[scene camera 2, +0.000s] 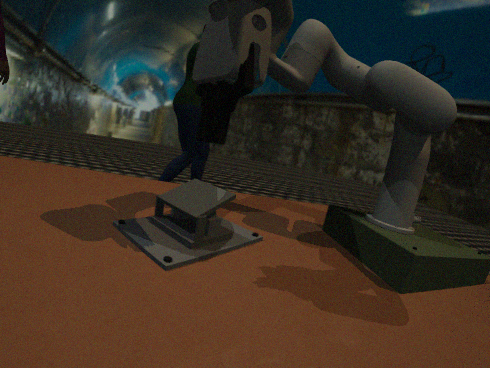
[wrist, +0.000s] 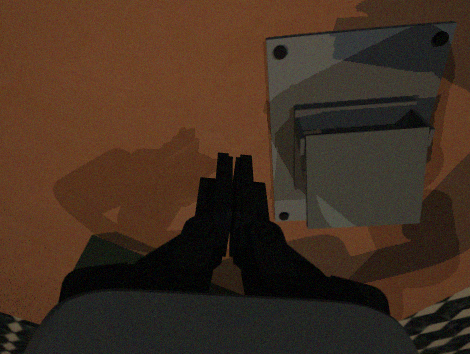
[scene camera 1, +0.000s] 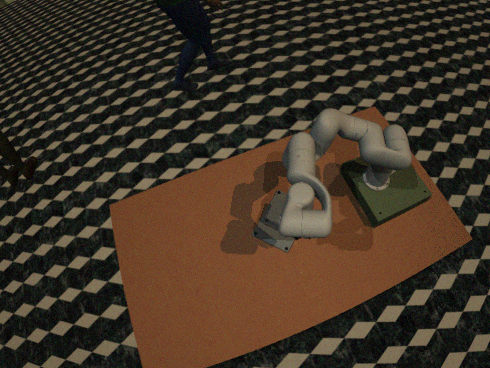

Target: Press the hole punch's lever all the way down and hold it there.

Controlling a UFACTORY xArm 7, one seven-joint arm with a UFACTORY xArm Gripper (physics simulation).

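Frame: origin at the arm's base, x ahead, y left, z up, level; millimetres.
Seen in the pictures: gripper, fingertip midpoint: (scene camera 2: pixel 210 142) (wrist: pixel 231 176); arm's base at its link origin: (scene camera 2: pixel 389 225) (scene camera 1: pixel 375 178).
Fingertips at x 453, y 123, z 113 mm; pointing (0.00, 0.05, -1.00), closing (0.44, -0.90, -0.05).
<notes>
Offsets run from my fingertips to a thing's middle. Level surfaces: height alone.
The grey hole punch @[dx -7, dy -148, dz -177 mm] (scene camera 1: pixel 273 236) (scene camera 2: pixel 172 257) (wrist: pixel 300 70) rests flat on the orange table. Its lever @[dx -7, dy -148, dz -110 mm] (scene camera 2: pixel 197 197) (wrist: pixel 367 177) is a flat grey plate, raised over the base and tilted, with a gap beneath it. In scene camera 1 the arm hides much of the punch. My black gripper (scene camera 2: pixel 212 142) (wrist: pixel 231 176) is shut and empty. It points down and hangs well above the lever in the scene camera 2 view, touching nothing. In the wrist view its fingertips appear left of the lever and of the base plate's edge.
The arm's green base block (scene camera 1: pixel 395 202) (scene camera 2: pixel 400 265) (wrist: pixel 107 251) stands on the orange table @[dz -183 mm] (scene camera 1: pixel 200 290) (scene camera 2: pixel 125 310) (wrist: pixel 125 60), to the right of the punch in both scene views. A person (scene camera 1: pixel 192 45) (scene camera 2: pixel 187 125) stands on the checkered floor beyond the table.
</notes>
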